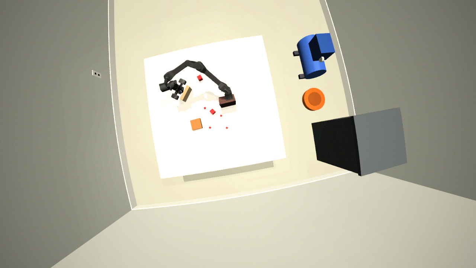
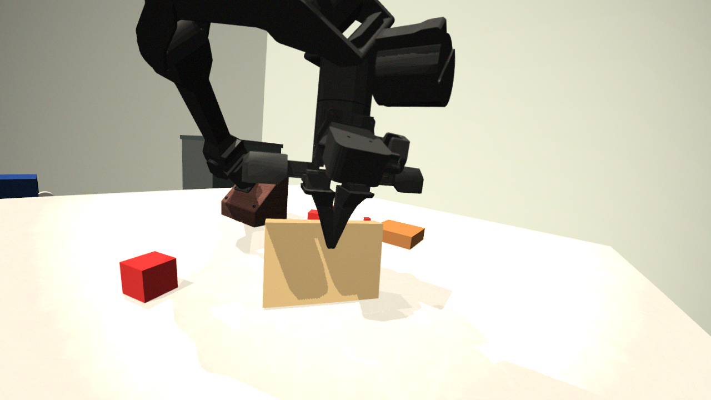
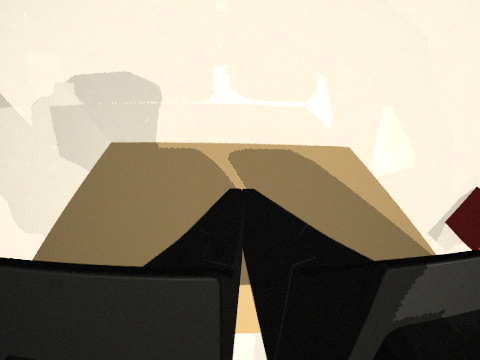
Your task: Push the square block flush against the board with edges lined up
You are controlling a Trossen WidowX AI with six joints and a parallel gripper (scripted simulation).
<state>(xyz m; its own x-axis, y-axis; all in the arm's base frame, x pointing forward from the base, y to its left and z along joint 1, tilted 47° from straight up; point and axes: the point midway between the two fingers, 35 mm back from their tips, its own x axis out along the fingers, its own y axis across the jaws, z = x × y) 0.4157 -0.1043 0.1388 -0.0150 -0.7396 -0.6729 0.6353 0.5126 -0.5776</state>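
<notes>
The square block is 32 cm to the left of my gripper tip, 6 cm below it and 4 cm behind it. Round my gripper tip: board 3 cm below, 2 cm behind, 1 cm to the left.
</notes>
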